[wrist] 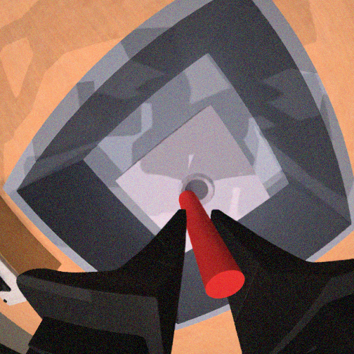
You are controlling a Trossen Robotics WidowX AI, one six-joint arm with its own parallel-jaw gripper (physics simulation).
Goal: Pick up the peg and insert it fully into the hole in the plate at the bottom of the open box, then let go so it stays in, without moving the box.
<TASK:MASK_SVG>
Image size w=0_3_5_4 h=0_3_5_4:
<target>my gripper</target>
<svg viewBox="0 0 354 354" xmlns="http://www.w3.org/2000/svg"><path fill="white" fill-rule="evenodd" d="M0 343L0 354L22 354ZM211 209L211 222L244 275L242 287L234 294L227 296L242 354L354 354L354 258L320 262L305 261L268 242L268 240L235 221L235 219L223 213L223 211ZM185 209L178 209L143 249L115 270L65 272L49 268L34 268L20 273L16 277L18 289L42 319L27 344L29 348L25 354L171 354L185 254Z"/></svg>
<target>grey box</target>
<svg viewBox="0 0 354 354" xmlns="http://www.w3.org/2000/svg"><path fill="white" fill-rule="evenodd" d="M193 249L185 251L174 329L187 327L230 310L227 297L217 299L206 294ZM2 187L23 214L29 218L48 240L55 244L60 251L79 265L85 272L115 270L143 249L157 235L157 232L161 230L115 180L133 162L136 162L137 159L159 143L171 131L183 124L183 122L203 107L210 104L235 139L237 145L239 145L269 195L268 199L239 218L237 222L277 247L310 262L320 258L320 256L332 249L332 247L341 242L343 238L354 230L354 177L339 122L327 91L308 53L289 25L289 22L287 22L272 0L171 1L171 3L164 6L129 32L74 84L51 114L48 115L37 133L34 134Z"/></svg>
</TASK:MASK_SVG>
